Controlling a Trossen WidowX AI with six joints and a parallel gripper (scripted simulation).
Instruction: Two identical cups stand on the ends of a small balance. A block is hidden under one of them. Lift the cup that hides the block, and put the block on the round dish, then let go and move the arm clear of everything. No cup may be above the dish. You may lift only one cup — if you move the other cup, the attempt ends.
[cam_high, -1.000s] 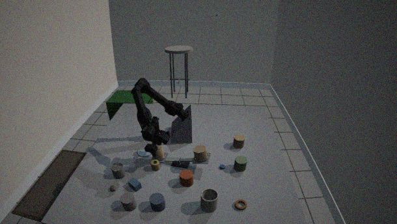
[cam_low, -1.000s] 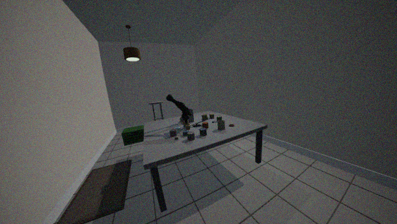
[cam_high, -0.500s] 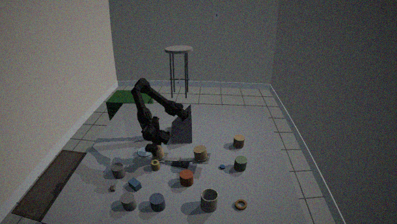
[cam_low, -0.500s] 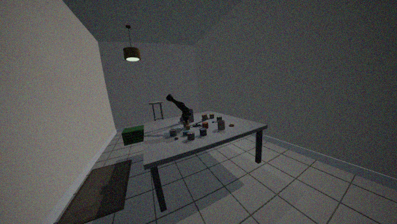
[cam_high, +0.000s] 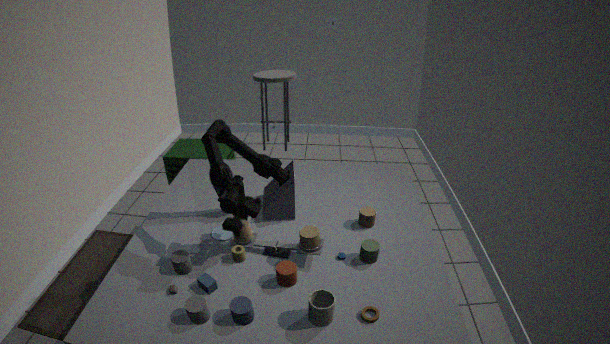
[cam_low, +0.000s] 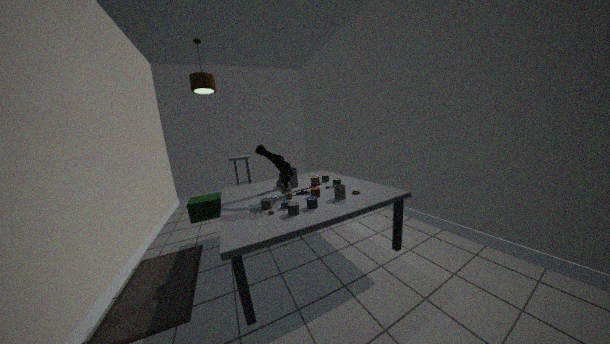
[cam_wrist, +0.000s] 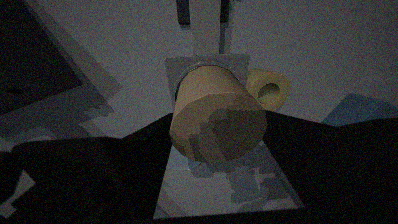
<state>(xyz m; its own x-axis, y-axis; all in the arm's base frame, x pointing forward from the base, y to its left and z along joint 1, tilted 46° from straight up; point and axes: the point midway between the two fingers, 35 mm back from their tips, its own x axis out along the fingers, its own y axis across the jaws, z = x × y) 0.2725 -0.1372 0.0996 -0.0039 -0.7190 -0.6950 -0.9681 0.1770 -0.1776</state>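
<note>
Now: gripper tip 3 cm above the small grey block. The rest, counted from my gripper tip: tan cup: 2 cm to the right; then pale round dish: 8 cm behind, 10 cm to the right, 8 cm below; then yellow spool: 7 cm ahead, 1 cm to the right, 6 cm below.
</note>
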